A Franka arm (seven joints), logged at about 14 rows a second.
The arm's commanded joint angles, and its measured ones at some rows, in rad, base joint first. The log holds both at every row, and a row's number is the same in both.
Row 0, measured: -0.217 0.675 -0.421 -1.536 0.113 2.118 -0.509
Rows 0 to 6, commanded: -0.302 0.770 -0.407 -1.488 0.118 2.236 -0.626; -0.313 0.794 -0.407 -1.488 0.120 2.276 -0.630; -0.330 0.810 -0.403 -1.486 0.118 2.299 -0.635; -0.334 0.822 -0.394 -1.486 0.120 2.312 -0.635; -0.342 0.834 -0.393 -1.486 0.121 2.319 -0.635; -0.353 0.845 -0.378 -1.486 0.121 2.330 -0.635; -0.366 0.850 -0.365 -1.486 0.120 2.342 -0.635
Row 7, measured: -0.332 0.826 -0.395 -1.527 0.114 2.334 -0.629
